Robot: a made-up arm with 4 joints.
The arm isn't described. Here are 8 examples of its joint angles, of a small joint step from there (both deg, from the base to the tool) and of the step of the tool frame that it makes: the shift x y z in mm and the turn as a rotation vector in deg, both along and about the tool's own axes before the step.
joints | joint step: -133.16 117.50 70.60 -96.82 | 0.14 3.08 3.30 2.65
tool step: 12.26 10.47 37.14 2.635 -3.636 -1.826
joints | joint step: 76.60 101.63 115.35 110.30 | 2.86 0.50 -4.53 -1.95
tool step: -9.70 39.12 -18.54 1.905 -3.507 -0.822
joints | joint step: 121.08 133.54 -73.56 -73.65 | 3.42 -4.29 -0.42 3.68
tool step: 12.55 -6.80 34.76 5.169 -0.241 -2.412
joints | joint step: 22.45 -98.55 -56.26 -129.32 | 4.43 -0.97 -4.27 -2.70
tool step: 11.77 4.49 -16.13 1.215 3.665 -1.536
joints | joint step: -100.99 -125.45 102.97 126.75 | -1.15 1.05 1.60 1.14
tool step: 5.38 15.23 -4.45 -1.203 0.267 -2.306
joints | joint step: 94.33 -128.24 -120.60 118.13 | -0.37 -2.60 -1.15 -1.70
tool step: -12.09 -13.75 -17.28 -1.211 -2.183 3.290
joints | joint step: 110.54 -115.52 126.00 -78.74 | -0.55 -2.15 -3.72 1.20
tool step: -3.48 -1.62 -41.80 -2.827 3.459 -0.400
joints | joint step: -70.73 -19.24 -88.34 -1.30 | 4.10 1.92 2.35 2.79
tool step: 24.53 11.62 2.23 -1.541 -1.983 -3.979
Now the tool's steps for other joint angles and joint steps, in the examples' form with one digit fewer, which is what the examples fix.
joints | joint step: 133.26 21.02 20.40 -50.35 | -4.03 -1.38 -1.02 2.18
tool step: -1.4 -6.3 23.8 0.45 -3.26 -3.00
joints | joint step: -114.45 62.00 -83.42 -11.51 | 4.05 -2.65 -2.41 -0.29
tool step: -20.7 -14.3 -25.3 -3.70 3.79 3.56
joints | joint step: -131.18 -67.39 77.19 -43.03 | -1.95 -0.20 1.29 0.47
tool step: 34.9 -11.4 27.5 1.62 -1.25 -2.27
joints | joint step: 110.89 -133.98 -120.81 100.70 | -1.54 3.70 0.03 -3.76
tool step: -17.4 9.4 18.4 3.87 -0.41 2.85
